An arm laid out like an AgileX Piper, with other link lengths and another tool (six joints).
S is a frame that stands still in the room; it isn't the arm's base.
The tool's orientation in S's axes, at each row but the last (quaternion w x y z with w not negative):
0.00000, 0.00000, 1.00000, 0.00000
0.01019, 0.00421, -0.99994, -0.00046
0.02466, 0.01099, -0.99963, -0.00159
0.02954, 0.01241, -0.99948, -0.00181
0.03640, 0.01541, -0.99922, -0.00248
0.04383, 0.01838, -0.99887, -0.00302
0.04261, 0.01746, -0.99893, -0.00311
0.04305, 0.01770, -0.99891, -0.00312
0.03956, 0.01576, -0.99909, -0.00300
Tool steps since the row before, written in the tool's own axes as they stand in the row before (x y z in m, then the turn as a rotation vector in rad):
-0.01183, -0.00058, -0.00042, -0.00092, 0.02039, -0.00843
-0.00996, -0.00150, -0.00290, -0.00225, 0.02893, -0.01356
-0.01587, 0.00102, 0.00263, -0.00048, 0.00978, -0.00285
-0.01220, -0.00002, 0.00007, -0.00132, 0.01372, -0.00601
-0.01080, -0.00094, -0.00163, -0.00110, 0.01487, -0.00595
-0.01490, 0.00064, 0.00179, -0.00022, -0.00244, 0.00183
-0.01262, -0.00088, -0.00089, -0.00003, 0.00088, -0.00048
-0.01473, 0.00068, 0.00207, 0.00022, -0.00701, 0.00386
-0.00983, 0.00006, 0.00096, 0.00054, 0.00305, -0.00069
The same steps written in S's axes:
0.01183, -0.00058, 0.00042, 0.00092, 0.02039, 0.00843
0.01003, -0.00142, 0.00269, 0.00228, 0.02894, 0.01354
0.01569, 0.00138, -0.00340, 0.00041, 0.00978, 0.00286
0.01217, 0.00028, -0.00079, 0.00133, 0.01373, 0.00598
0.01091, -0.00061, 0.00084, 0.00107, 0.01487, 0.00594
0.01465, 0.00120, -0.00308, 0.00015, -0.00242, -0.00186
0.01267, -0.00044, -0.00019, 0.00004, 0.00088, 0.00048
0.01446, 0.00121, -0.00332, -0.00031, -0.00700, -0.00388
0.00972, 0.00038, -0.00173, -0.00058, 0.00303, 0.00075

